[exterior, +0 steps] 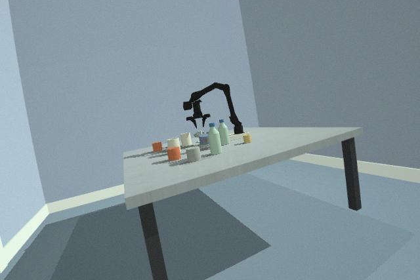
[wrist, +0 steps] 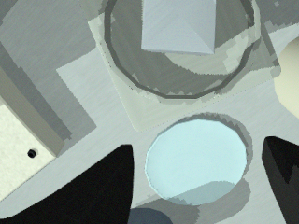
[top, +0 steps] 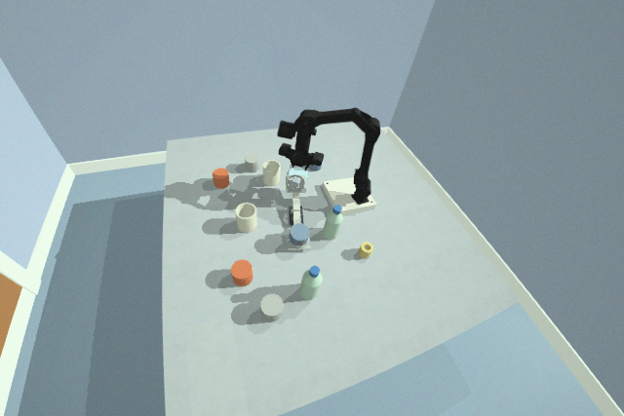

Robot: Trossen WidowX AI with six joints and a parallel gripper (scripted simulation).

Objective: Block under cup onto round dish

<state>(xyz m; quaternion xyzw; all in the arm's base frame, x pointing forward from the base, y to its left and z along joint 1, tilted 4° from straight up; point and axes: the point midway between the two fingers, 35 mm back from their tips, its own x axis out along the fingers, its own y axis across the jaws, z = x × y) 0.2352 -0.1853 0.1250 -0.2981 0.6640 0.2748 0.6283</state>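
My gripper tip is now 150 mm to the right of the balance, 80 mm short of it and 80 mm above it.
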